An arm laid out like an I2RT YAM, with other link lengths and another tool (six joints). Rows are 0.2 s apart.
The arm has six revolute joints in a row. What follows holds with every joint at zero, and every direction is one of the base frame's. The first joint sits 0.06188 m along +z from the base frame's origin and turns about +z. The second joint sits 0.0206 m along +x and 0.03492 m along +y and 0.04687 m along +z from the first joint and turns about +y. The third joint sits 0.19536 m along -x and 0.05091 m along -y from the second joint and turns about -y. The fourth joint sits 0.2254 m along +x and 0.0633 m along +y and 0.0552 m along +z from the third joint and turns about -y. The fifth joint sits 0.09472 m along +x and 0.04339 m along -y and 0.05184 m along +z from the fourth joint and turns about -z. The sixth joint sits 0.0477 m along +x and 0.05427 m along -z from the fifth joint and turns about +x. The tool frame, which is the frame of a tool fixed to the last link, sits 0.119 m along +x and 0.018 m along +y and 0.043 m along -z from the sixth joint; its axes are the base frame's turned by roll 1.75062, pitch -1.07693 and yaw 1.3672 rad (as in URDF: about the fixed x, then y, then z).
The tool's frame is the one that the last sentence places.
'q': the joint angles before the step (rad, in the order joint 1, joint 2, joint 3, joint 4, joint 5, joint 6). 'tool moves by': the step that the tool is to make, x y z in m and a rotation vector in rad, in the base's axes. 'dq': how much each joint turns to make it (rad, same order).
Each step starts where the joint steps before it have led.
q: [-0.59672 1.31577 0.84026 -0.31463 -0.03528 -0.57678]
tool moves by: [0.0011 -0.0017 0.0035 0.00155 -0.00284 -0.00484]
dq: [-0.00308 0.00434 0.01790 -0.01197 -0.00080 0.00328]
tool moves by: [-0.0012 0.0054 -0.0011 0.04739 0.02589 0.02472]
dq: [-0.00740 0.03033 0.05015 -0.06841 -0.03974 -0.00661]
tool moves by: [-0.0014 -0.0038 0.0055 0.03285 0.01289 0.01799]
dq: [-0.03056 0.03408 0.06992 -0.06786 -0.04637 -0.02408]
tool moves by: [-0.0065 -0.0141 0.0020 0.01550 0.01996 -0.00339]
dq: [-0.05377 0.04649 0.06435 -0.04856 -0.03184 -0.03942]
